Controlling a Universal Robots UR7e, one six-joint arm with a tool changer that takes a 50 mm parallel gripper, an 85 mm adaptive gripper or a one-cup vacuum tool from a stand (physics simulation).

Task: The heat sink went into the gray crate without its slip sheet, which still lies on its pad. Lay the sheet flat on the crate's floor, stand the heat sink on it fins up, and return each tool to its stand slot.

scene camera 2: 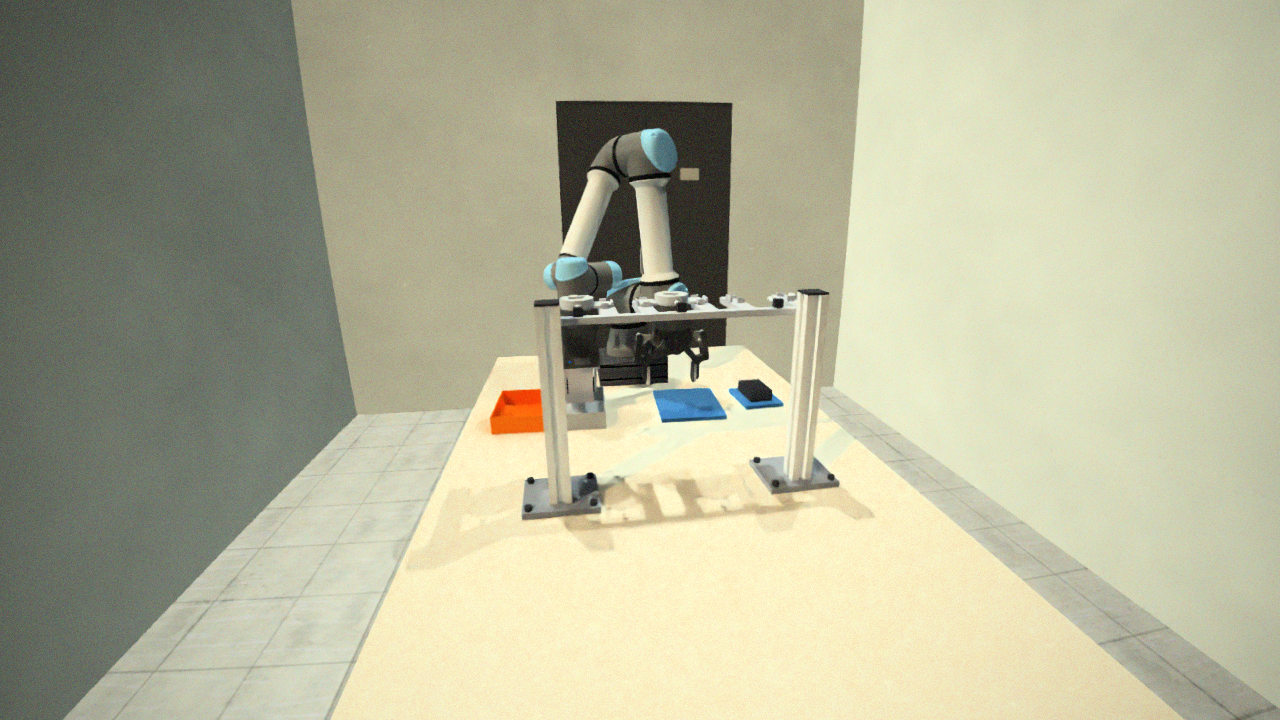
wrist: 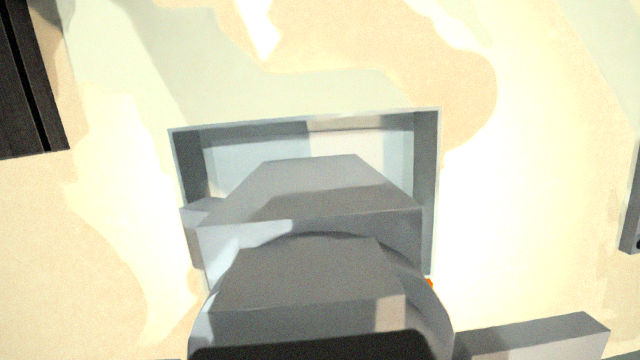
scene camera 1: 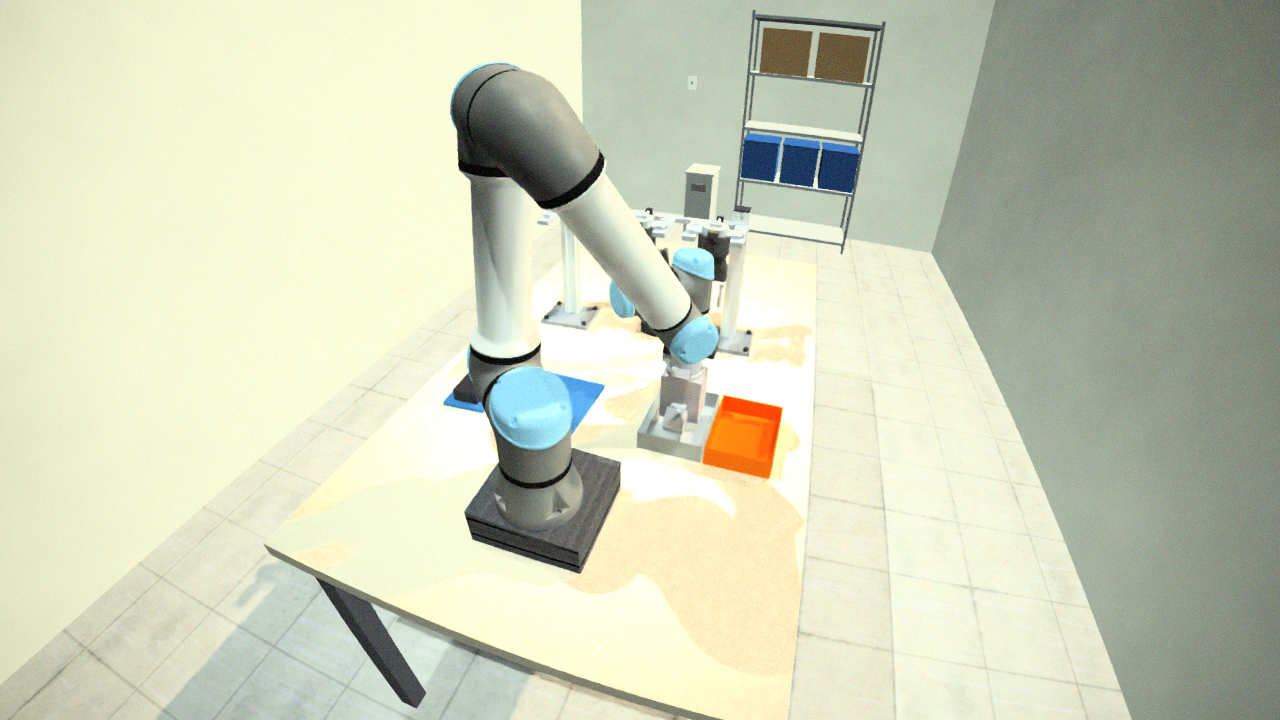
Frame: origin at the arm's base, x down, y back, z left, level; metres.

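Where they show: arm's base, origin of the base link: (scene camera 2: pixel 630 350) (scene camera 1: pixel 538 494).
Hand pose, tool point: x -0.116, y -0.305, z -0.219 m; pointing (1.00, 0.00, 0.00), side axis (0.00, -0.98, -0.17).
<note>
Things, the pixels of their top centre, and the offset from my tool point. "spot": a spot on its surface instead.
- vacuum tool, middle of its top: (scene camera 1: pixel 684 356) (scene camera 2: pixel 576 343) dx -0.005, dy +0.010, dz +0.004 m
- pale flat slip sheet, middle of its top: (wrist: pixel 312 196) (scene camera 1: pixel 680 426) (scene camera 2: pixel 578 413) dx +0.182, dy +0.001, dz +0.000 m
- larger blue pad, surface spot: (scene camera 1: pixel 586 392) spot: dx +0.177, dy -0.073, dz +0.227 m
- black heat sink, middle of its top: (scene camera 1: pixel 474 379) (scene camera 2: pixel 754 384) dx +0.147, dy -0.032, dz +0.489 m
- smaller blue pad, surface spot: (scene camera 2: pixel 760 403) spot: dx +0.177, dy -0.095, dz +0.474 m
- orange crate, middle of its top: (scene camera 1: pixel 713 419) (scene camera 2: pixel 550 400) dx +0.144, dy +0.013, dz -0.069 m
The arm carries the vacuum tool (scene camera 1: pixel 675 419) (scene camera 2: pixel 580 385) (wrist: pixel 310 200), a light grey block whose cup is hidden. It reaches down into the gray crate (scene camera 1: pixel 669 445) (scene camera 2: pixel 586 418) (wrist: pixel 426 150). In the wrist view a pale flat slip sheet (wrist: pixel 345 145) shows inside the crate under the tool, low by the floor; its near part is hidden behind the tool. Whether suction holds it does not show. The larger blue pad (scene camera 1: pixel 586 392) (scene camera 2: pixel 689 404) bears no visible sheet. The black heat sink (scene camera 1: pixel 464 388) (scene camera 2: pixel 754 390) sits on the smaller blue pad (scene camera 2: pixel 760 403); its fins are too small to make out.
An orange crate (scene camera 1: pixel 742 438) (scene camera 2: pixel 512 416) stands right beside the gray one. The tool stand (scene camera 1: pixel 733 295) (scene camera 2: pixel 805 385) is farther along the table, with the adaptive gripper (scene camera 2: pixel 671 340) and a black parallel gripper (scene camera 1: pixel 713 255) (scene camera 2: pixel 580 342) hanging from it.
</note>
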